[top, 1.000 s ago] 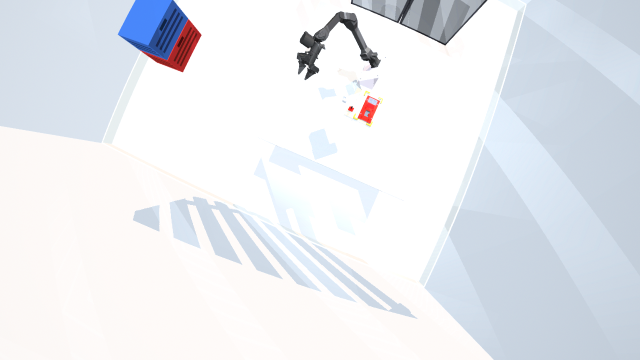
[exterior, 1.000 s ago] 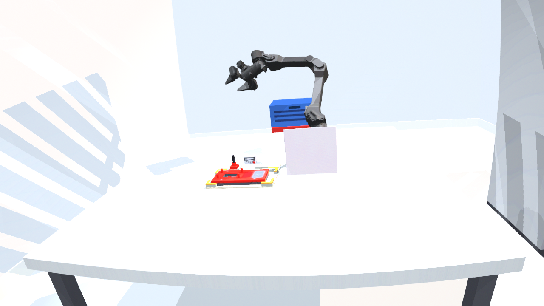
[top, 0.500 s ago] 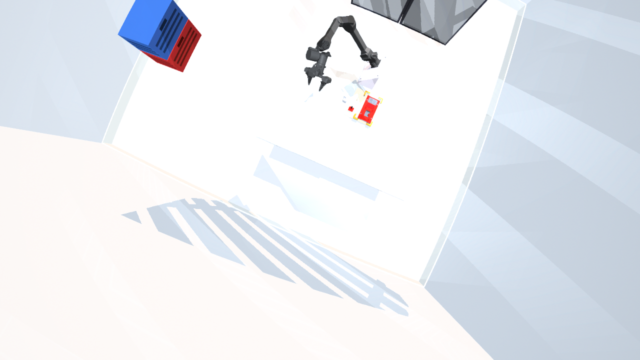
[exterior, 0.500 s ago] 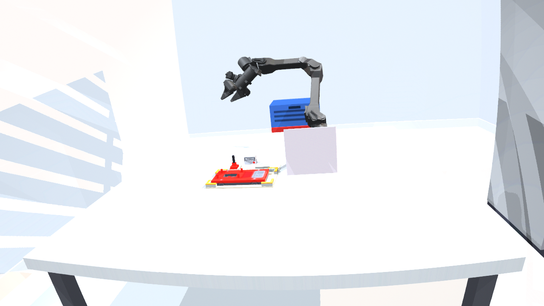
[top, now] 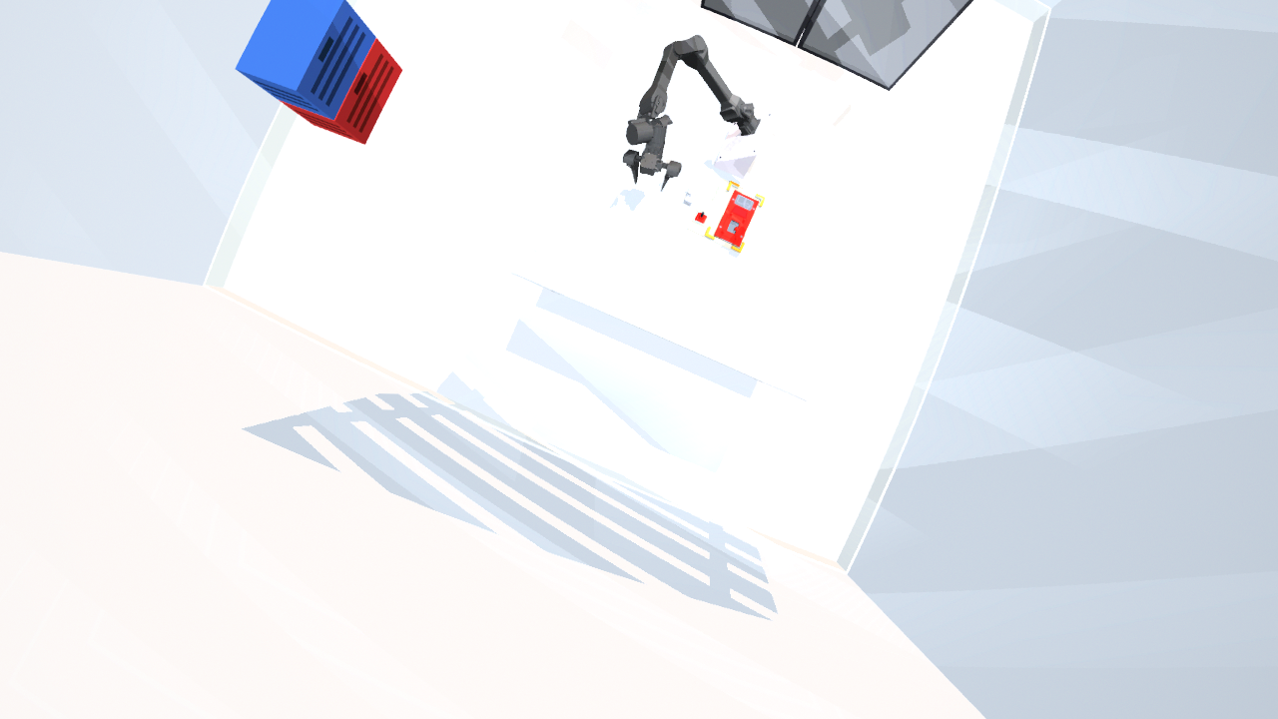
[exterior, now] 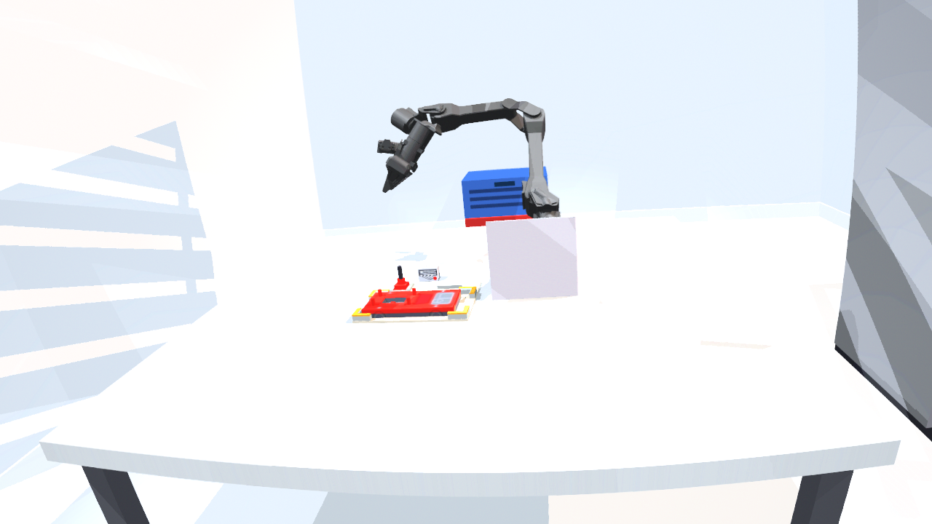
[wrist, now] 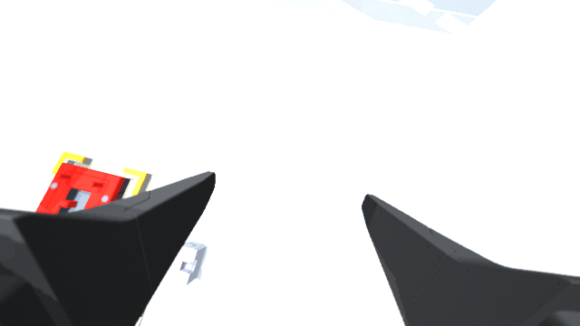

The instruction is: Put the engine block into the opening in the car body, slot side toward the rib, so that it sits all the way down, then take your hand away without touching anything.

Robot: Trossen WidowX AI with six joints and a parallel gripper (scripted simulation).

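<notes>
Right now the white engine block is 19 cm below my gripper tip, 12 cm to the left of it and 12 cm behind it.
</notes>
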